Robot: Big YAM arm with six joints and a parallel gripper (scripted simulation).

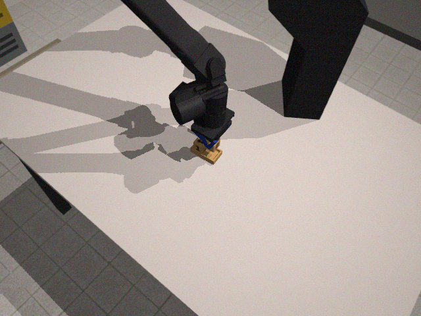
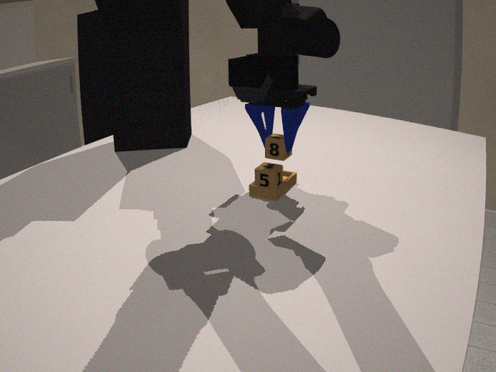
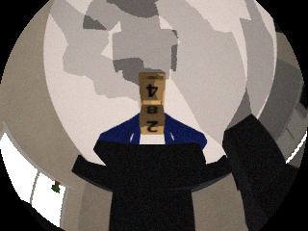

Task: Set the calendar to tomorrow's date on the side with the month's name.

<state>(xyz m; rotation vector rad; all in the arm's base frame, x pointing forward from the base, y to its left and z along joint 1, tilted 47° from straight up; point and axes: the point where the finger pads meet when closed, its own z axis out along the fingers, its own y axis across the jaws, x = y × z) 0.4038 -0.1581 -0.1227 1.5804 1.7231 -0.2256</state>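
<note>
The wooden digit cube is right at my hand. Also, from my hand: wooden tray: 2 cm to the right, 6 cm below.
</note>
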